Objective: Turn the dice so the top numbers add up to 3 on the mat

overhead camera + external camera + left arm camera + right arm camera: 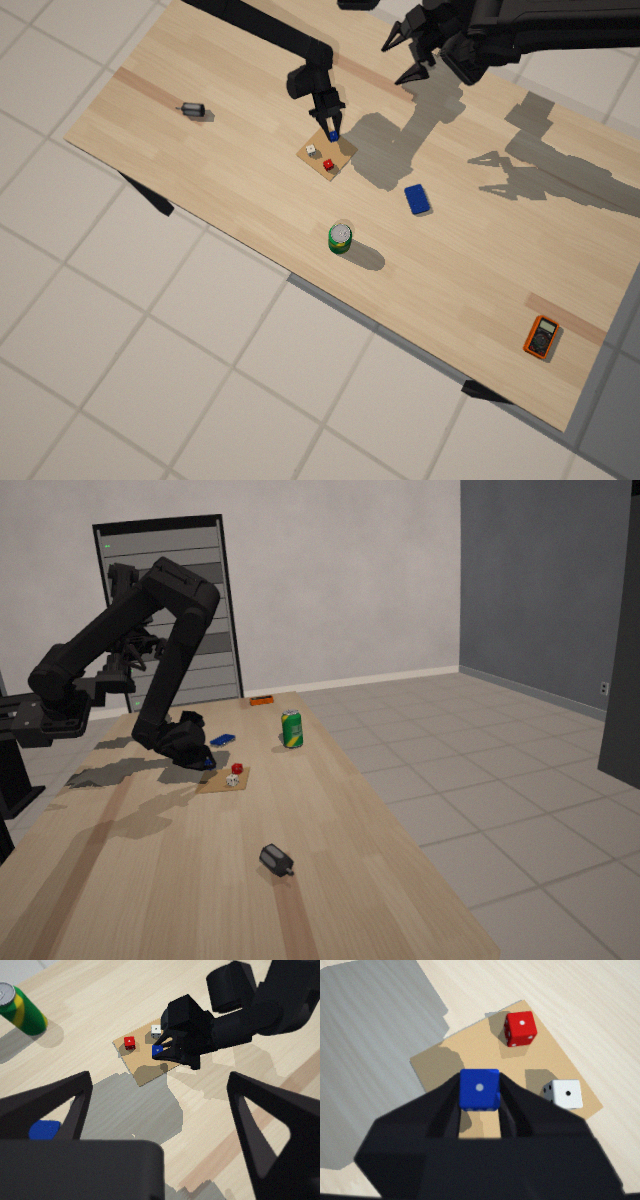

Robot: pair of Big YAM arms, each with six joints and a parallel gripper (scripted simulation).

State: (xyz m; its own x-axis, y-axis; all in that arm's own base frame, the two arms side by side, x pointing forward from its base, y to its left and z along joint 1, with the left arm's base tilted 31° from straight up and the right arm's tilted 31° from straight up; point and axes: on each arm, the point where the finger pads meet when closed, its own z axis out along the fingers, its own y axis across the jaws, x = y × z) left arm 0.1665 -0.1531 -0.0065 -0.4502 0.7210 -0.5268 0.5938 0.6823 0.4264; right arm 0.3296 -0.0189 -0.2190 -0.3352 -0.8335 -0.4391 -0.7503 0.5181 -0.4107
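Now: the tan mat 3 cm ahead of my right hand and 5 cm below it. From my right hand the other things lie so: blue die (right at my right hand); then red die (7 cm ahead, 3 cm to the left, 4 cm below); then white die (6 cm ahead, 4 cm to the right, 4 cm below).
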